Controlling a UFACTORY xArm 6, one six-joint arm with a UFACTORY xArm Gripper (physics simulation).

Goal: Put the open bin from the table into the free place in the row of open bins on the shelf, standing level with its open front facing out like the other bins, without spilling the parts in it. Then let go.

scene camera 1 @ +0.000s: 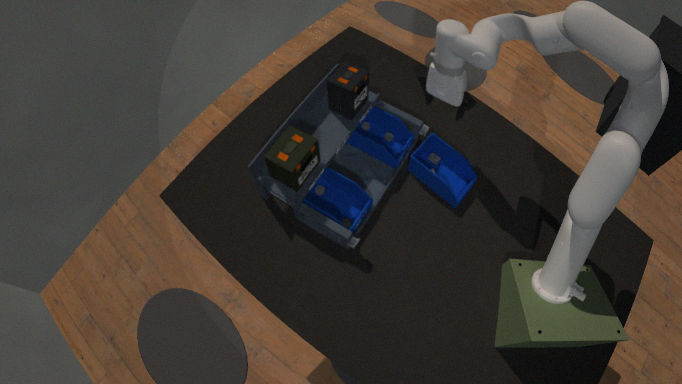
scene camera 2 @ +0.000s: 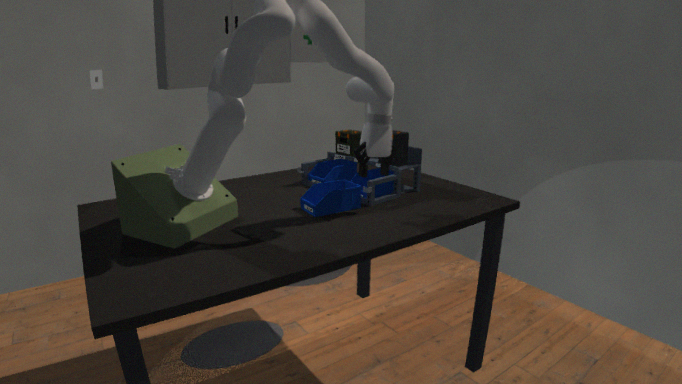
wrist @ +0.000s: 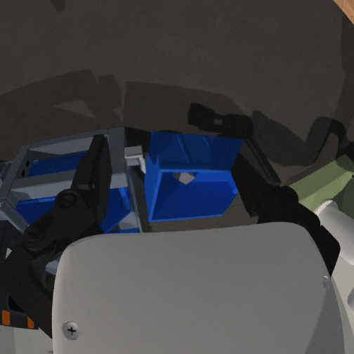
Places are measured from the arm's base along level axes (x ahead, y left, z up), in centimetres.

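Pixels of known places: gripper, fingertip midpoint: (scene camera 1: 444, 109) (scene camera 2: 373, 175); arm's base, origin of the base link: (scene camera 1: 552, 286) (scene camera 2: 192, 185).
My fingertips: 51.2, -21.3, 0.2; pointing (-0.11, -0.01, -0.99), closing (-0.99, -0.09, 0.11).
Observation:
Ahead of a thing's pixels: the offset from my fingertips to its top centre, as dx, dy, dz. "*": to the spot under its first point. Level surfaces: height alone.
The loose blue open bin @(* -11.4, +8.8, -11.8) (scene camera 1: 452, 176) (scene camera 2: 327, 199) (wrist: 192, 202) stands level on the table beside the shelf's end. A grey part @(-4.4, +8.3, -10.2) (scene camera 1: 433, 159) (wrist: 185, 177) lies in it. The grey shelf (scene camera 1: 322, 227) (scene camera 2: 400, 183) (wrist: 117, 155) holds one blue bin @(* +11.4, +12.1, -11.1) (scene camera 1: 381, 134) (scene camera 2: 382, 187) at the end near the loose bin and another blue bin @(* +7.9, +34.4, -11.1) (scene camera 1: 336, 197) (scene camera 2: 334, 170) at the far end; the free place (scene camera 1: 362, 164) lies between them. My gripper (scene camera 1: 443, 101) (scene camera 2: 374, 171) (wrist: 176, 153) is open and empty, beside the shelf's end. In the wrist view its fingers appear either side of the loose bin, not touching it.
A black case @(+20.6, +15.4, +10.2) (scene camera 1: 345, 95) (scene camera 2: 401, 148) (wrist: 17, 317) and an olive case @(+17.2, +38.2, +7.9) (scene camera 1: 290, 157) (scene camera 2: 347, 141) stand on the shelf's upper level, behind the bin row. The green robot base (scene camera 1: 575, 315) (scene camera 2: 150, 200) (wrist: 327, 186) stands at the other end of the table @(dz -12.0) (scene camera 2: 300, 250).

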